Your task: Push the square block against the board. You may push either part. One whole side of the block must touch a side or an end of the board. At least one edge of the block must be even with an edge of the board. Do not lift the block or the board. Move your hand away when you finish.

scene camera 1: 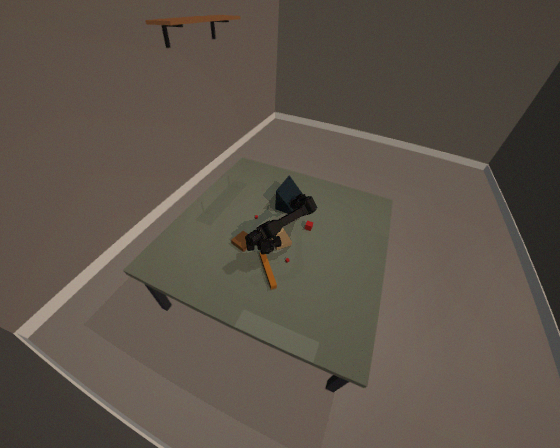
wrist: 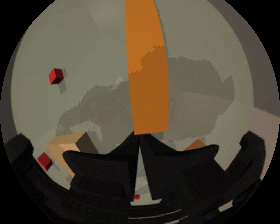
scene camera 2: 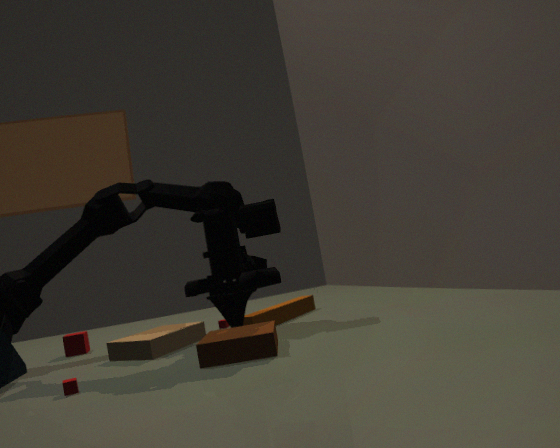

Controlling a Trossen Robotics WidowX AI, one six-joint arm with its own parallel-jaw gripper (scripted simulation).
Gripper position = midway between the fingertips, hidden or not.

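Orange board (scene camera 2: 281, 313) and brown square block (scene camera 2: 219, 347) seen. Tan block visible at (scene camera 2: 154, 343) and, in the wrist view, at (wrist: 81, 142). My gripper visible at (scene camera 2: 238, 332) and, in the wrist view, at (wrist: 138, 131).
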